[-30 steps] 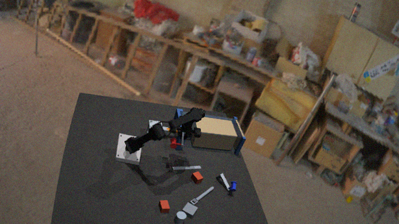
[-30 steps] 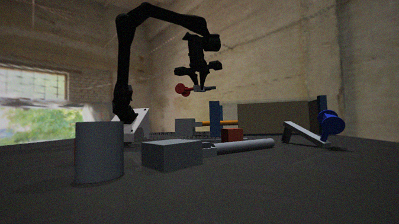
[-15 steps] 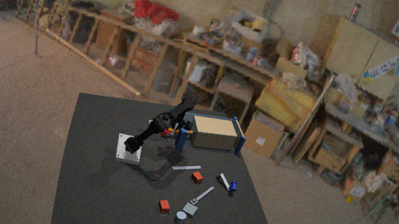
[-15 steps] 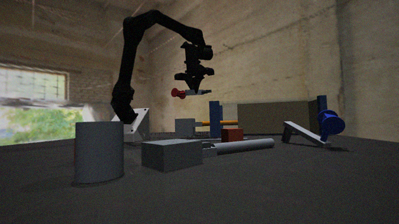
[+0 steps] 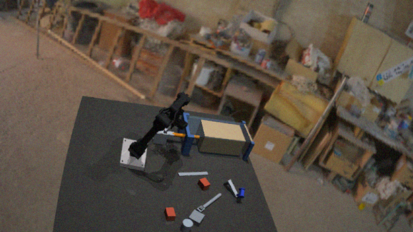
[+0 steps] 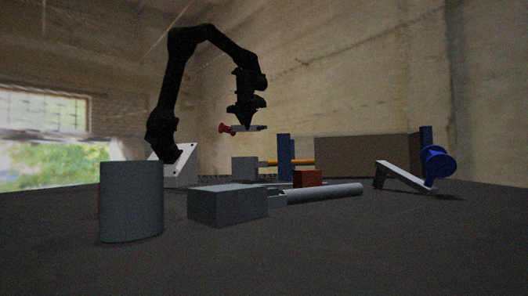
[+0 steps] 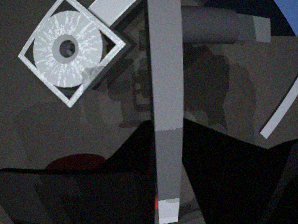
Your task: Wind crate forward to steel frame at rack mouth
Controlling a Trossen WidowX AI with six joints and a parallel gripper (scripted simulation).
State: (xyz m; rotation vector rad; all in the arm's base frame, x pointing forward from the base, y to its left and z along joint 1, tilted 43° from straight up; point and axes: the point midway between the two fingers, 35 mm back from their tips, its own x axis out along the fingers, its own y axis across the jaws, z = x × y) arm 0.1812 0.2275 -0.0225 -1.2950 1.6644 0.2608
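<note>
Right now the red knob is 60 mm behind my gripper tip and 20 mm to the right of it. Round my gripper tip: grey winch 60 mm behind, 80 mm to the left, 150 mm below; then grey bar 200 mm ahead, 180 mm to the right, 180 mm below; then clear-panelled cubby 350 mm ahead, 150 mm to the left, 70 mm below.
</note>
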